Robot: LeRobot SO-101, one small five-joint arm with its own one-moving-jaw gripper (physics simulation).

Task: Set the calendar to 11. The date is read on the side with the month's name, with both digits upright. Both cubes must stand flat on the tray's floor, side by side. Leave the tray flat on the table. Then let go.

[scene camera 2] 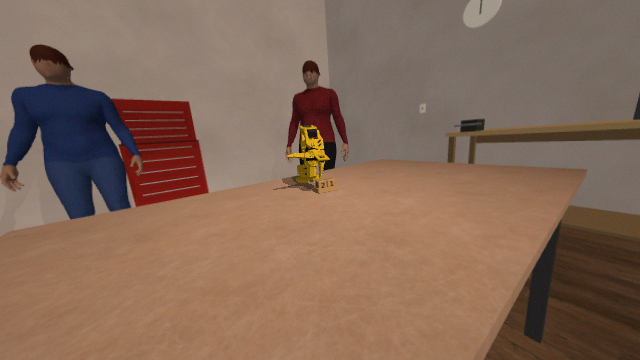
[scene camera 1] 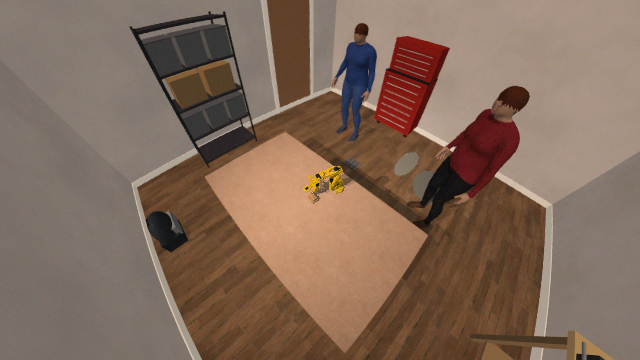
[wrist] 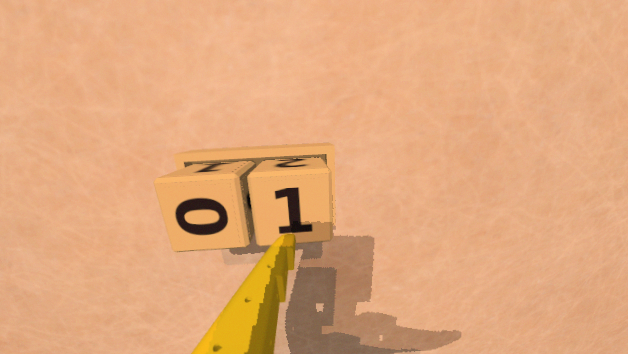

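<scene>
Two wooden cubes stand side by side in a small wooden tray (wrist: 255, 149) on the table. In the wrist view, the left cube (wrist: 200, 235) has a sideways 0 on top and the right cube (wrist: 265, 220) has a 1 on top. Their far faces partly show a 1 and a 2. In scene camera 2, the left cube (scene camera 2: 323, 185) reads 2 and the right cube (scene camera 2: 331, 183) reads 1, both upright. The month's name is not legible. My gripper (wrist: 289, 238) is fully open, with one jaw in the wrist view. Its tip overlaps the near edge of the 1-topped cube; contact is unclear.
The yellow arm (scene camera 1: 330, 172) (scene camera 2: 311, 145) stands at the edge of the table (scene camera 1: 325, 260) (scene camera 2: 300, 275), behind the tray as scene camera 2 sees it. Two people (scene camera 1: 360, 65) (scene camera 1: 487, 145), a red tool chest (scene camera 1: 410, 85) and a shelf unit (scene camera 1: 165, 81) stand beyond the table.
</scene>
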